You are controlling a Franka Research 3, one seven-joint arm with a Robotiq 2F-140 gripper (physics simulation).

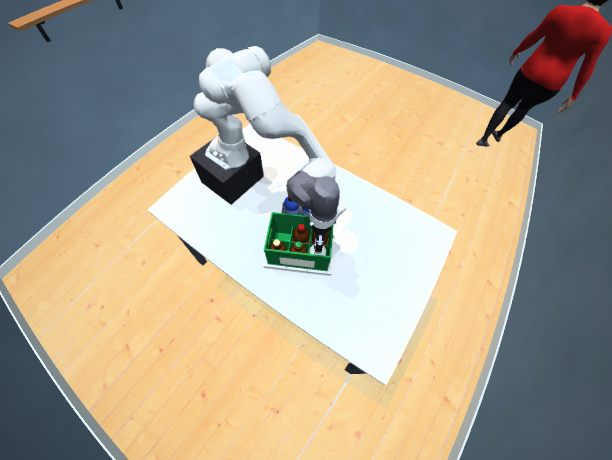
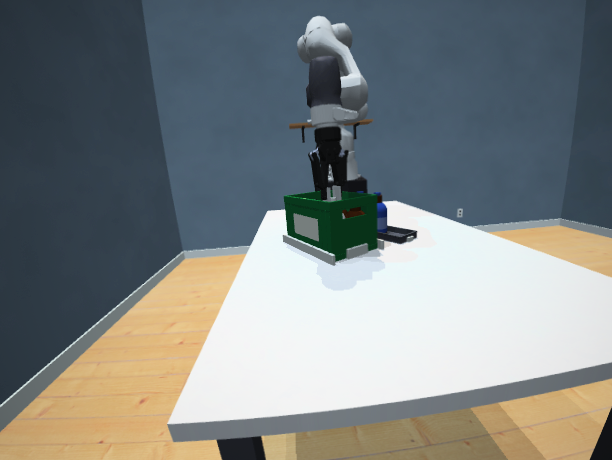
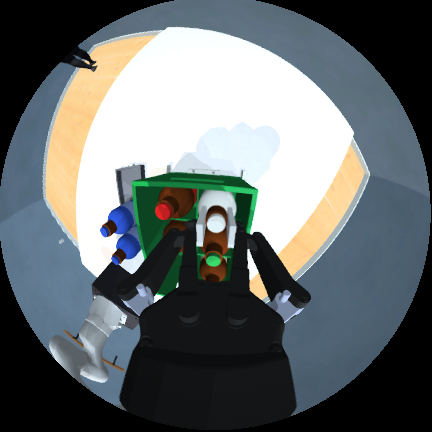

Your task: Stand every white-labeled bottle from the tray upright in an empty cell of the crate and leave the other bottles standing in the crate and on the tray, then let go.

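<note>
My gripper (image 1: 318, 243) (image 2: 333, 193) (image 3: 216, 214) is shut on a white-bodied, white-capped bottle (image 1: 317, 251) (image 3: 218, 200), which is upright in the front right cell of the green crate (image 1: 274, 258) (image 2: 355, 235) (image 3: 200, 180). Its base is hidden. A red-capped brown bottle (image 1: 301, 234) (image 3: 173, 229) stands in the back middle cell; another red-capped one (image 3: 177, 200) stands in the back right cell. A green-capped brown bottle (image 1: 298, 248) (image 3: 215, 246) is front middle and a cream-capped one (image 1: 277, 245) (image 3: 213, 272) front left. Two blue bottles (image 1: 291, 206) (image 3: 121, 220) stand on the dark tray (image 2: 411, 234) (image 3: 132, 184).
The crate's back left cell shows its green inside. Low pale strips (image 1: 297, 270) (image 2: 309, 250) border the crate on the white table (image 1: 385, 240) (image 2: 380, 340). The black robot base (image 1: 227, 176) stands at the back left. A person in red (image 1: 562, 50) is beyond the table.
</note>
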